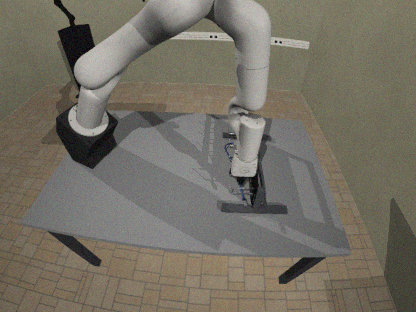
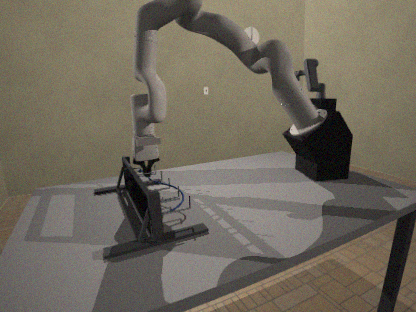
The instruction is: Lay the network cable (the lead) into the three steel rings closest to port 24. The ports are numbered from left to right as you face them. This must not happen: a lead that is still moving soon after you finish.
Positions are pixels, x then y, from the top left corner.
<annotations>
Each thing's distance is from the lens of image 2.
dark patch panel [image 2: 147, 202]: 0.87 m
</annotations>
